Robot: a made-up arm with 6 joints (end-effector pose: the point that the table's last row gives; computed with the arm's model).
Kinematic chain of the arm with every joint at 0, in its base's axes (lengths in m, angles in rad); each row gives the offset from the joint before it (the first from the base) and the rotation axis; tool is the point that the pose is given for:
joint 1: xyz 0 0 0.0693 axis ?
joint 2: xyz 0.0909 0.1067 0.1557 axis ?
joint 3: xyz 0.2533 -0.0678 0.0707 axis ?
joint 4: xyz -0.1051 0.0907 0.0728 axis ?
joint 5: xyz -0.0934 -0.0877 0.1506 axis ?
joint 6: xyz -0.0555 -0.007 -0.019 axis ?
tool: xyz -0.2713 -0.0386 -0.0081
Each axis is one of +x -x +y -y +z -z.
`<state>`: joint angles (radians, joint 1 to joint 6).
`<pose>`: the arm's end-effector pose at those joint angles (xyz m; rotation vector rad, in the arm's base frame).
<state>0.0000 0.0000 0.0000 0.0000 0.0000 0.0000</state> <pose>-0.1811 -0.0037 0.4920 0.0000 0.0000 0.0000</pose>
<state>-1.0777 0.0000 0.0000 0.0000 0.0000 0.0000</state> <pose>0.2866 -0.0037 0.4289 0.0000 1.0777 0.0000</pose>
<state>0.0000 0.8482 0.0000 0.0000 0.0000 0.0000</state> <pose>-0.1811 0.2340 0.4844 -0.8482 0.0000 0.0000</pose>
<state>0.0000 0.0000 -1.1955 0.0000 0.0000 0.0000</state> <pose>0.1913 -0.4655 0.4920 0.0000 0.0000 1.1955</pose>
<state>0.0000 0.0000 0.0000 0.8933 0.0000 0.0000</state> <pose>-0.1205 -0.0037 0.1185 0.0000 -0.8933 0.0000</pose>
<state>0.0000 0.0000 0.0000 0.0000 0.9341 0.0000</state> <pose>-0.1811 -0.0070 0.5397 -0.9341 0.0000 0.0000</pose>
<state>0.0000 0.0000 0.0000 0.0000 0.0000 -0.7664</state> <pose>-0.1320 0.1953 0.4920 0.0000 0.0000 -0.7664</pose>
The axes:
joint 1: -y
joint 2: -x
joint 3: -z
joint 4: -y
joint 5: -x
joint 6: +z

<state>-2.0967 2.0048 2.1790 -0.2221 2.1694 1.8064</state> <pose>-0.2350 0.6206 -0.3587 1.9684 -2.2003 0.5072</pose>
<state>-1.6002 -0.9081 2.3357 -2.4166 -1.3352 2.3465</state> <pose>0.2647 0.0547 -0.3945 -0.6927 -0.4711 -2.3639</pose>
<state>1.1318 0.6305 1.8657 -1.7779 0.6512 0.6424</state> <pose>-0.5205 0.1819 0.4436 1.0192 -0.2652 -0.0058</pose>
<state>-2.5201 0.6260 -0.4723 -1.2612 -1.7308 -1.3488</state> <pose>-0.1080 0.4120 -0.6873 2.0072 -1.0971 0.6022</pose>
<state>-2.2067 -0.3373 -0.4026 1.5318 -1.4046 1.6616</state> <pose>-0.0712 0.0174 -0.3310 1.2017 -1.0457 0.4886</pose>
